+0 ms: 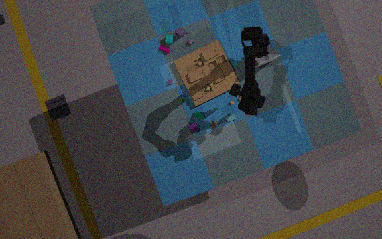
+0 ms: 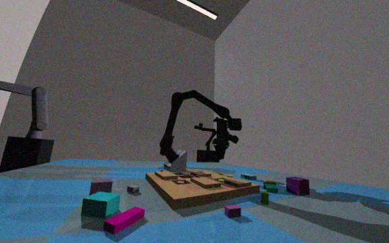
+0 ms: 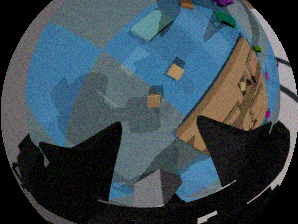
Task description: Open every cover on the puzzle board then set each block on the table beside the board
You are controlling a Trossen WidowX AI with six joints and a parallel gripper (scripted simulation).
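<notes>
The pale teal block is 10 cm ahead of my gripper tip, 8 cm to the left of it and 7 cm below it. Round my gripper tip: green block: 27 cm ahead, 7 cm below; wooden bar: 21 cm ahead, 9 cm to the left, 8 cm below; purple cube: 33 cm ahead, 5 cm to the left, 6 cm below.
</notes>
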